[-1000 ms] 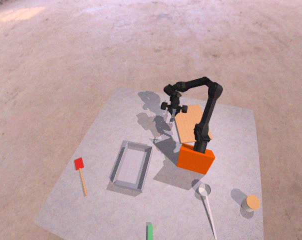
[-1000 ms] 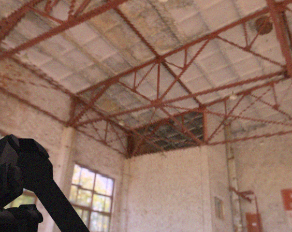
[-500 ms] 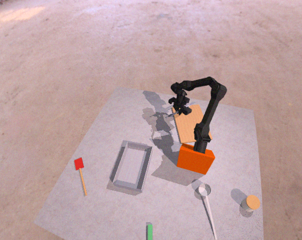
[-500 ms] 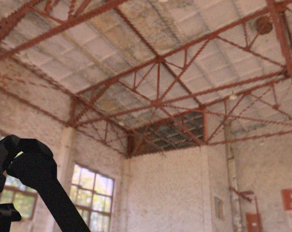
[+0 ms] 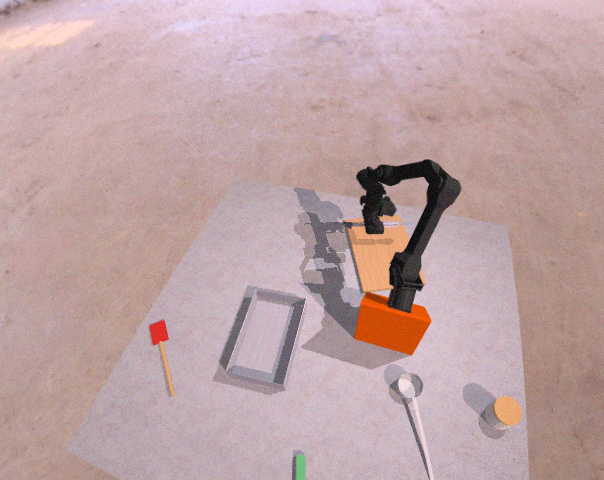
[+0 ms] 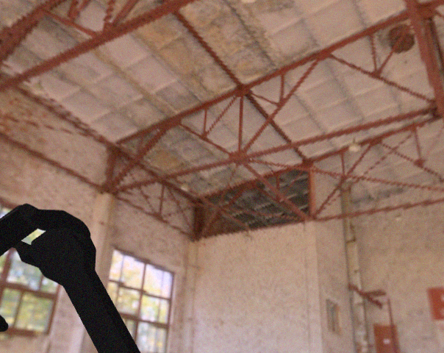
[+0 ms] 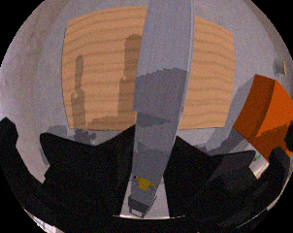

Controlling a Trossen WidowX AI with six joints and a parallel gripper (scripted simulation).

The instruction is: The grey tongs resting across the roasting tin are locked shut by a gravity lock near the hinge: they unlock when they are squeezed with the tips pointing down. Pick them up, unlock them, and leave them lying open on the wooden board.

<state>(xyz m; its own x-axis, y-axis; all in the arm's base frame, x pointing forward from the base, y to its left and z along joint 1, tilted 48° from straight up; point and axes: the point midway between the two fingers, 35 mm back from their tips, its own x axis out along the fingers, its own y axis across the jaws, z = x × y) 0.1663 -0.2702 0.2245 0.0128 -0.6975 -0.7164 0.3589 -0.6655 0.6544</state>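
Right now the yellow lock piece is 30 mm ahead of my gripper tip, 10 mm to the left of it and 40 mm above it. The rest, counted from my gripper tip: wooden board (60 mm behind, 10 mm to the right, 100 mm below); then cork-lidded jar (540 mm behind, 490 mm to the left, 80 mm below); then roasting tin (200 mm ahead, 480 mm to the left, 80 mm below).
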